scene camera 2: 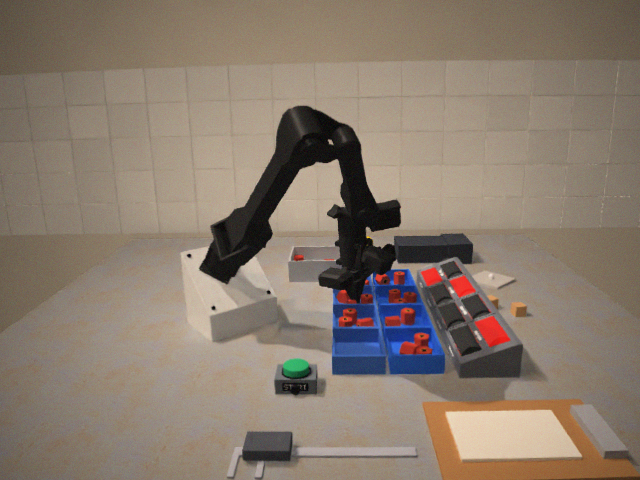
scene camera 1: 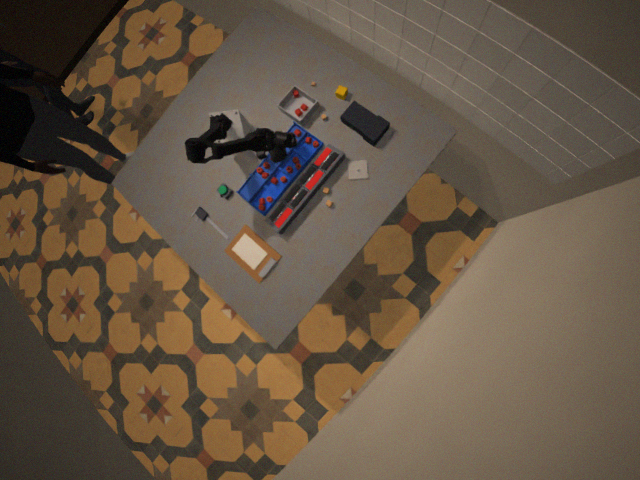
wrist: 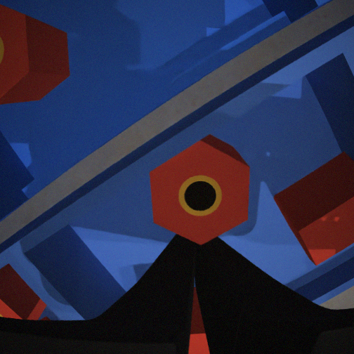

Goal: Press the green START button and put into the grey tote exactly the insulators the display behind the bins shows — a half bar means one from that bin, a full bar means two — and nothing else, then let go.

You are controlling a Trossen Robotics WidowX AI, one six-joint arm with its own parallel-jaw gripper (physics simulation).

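Places are measured from the arm's base along level axes (x ahead, y left, z up), in metres.
Where they show: gripper, fingertip midpoint: (scene camera 2: 356, 303); arm's base, link origin: (scene camera 2: 219, 265) (scene camera 1: 223, 122).
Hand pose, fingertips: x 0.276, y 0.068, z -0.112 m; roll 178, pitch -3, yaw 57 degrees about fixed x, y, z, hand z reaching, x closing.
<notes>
Things, the pixels of their top centre, and the offset from my fingertips. "spot": a spot on its surface instead.
- grey tote, top centre: (scene camera 2: 319, 253) (scene camera 1: 297, 102) dx -0.088, dy +0.225, dz +0.046 m
- green START button, top centre: (scene camera 2: 296, 363) (scene camera 1: 222, 189) dx -0.104, dy -0.317, dz +0.033 m
- display, surface spot: (scene camera 2: 488, 365) spot: dx +0.203, dy -0.295, dz +0.015 m
- dark block, top centre: (scene camera 2: 432, 239) (scene camera 1: 364, 119) dx +0.221, dy +0.341, dz +0.048 m
- yellow cube, top centre: (scene camera 1: 341, 90) dx +0.035, dy +0.402, dz +0.034 m
- white plate, surface spot: (scene camera 2: 493, 279) (scene camera 1: 357, 171) spot: dx +0.339, dy +0.147, dz -0.001 m
- caliper, surface spot: (scene camera 2: 267, 445) spot: dx -0.127, dy -0.489, dz +0.012 m
- clipboard, surface spot: (scene camera 2: 439, 428) spot: dx +0.099, dy -0.435, dz -0.002 m
My gripper (scene camera 1: 279, 155) (scene camera 2: 357, 297) (wrist: 192, 237) is shut and empty, low at the blue bins (scene camera 2: 358, 364), over the row nearer the arm base. In the wrist view its tips meet at the near edge of an upright red insulator (wrist: 170, 200); another red insulator (wrist: 199, 345) shows through the gap between the fingers, and one (wrist: 320, 215) lies at the right. The grey tote (scene camera 1: 290, 115) (scene camera 2: 310, 271) holds three red insulators. The green START button (scene camera 1: 222, 189) (scene camera 2: 296, 367) stands apart. The display (scene camera 2: 488, 365) has three red-lit tiles; bar lengths are hard to tell.
The front bin nearer the base has a bare floor. Beyond the bins are a dark block (scene camera 1: 364, 122) (scene camera 2: 421, 249), a yellow cube (scene camera 1: 341, 93), a white plate (scene camera 1: 358, 169) (scene camera 2: 493, 279) and small orange cubes. A caliper (scene camera 2: 267, 445) and a clipboard (scene camera 1: 232, 250) (scene camera 2: 439, 428) lie in front.
</notes>
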